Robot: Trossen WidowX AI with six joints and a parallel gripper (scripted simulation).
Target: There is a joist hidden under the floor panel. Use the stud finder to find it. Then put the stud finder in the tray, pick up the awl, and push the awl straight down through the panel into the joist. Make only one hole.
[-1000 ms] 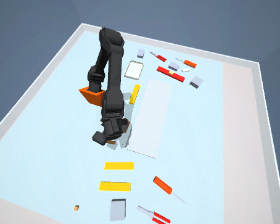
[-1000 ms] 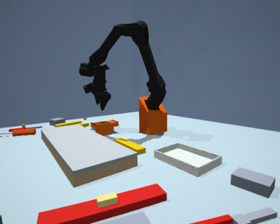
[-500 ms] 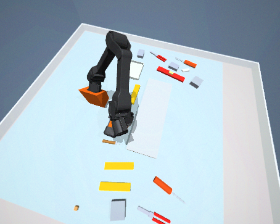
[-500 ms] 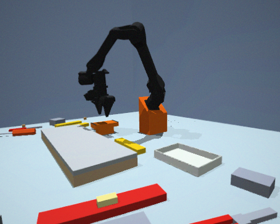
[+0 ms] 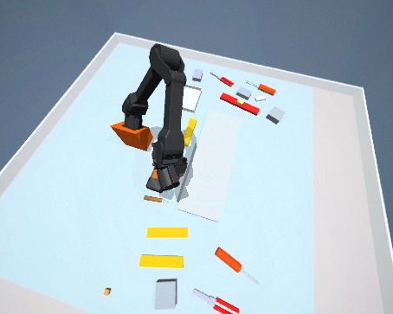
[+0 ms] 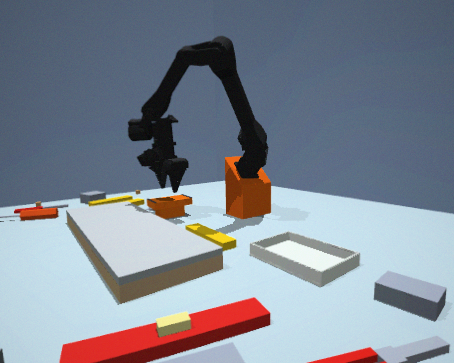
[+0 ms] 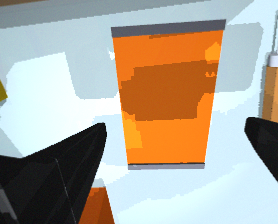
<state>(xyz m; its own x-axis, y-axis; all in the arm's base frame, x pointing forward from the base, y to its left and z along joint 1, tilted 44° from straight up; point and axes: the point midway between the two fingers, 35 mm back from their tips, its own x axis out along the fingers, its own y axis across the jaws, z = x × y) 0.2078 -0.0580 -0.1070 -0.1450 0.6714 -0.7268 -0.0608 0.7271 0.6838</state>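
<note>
The orange stud finder lies 1 cm ahead of my gripper tip and 7 cm below it. Round my gripper tip: brown-handled awl 2 cm ahead, 10 cm to the right, 7 cm below; then red level 19 cm ahead, 54 cm to the left, 6 cm below; then white tray 9 cm behind, 46 cm to the left, 7 cm below.
</note>
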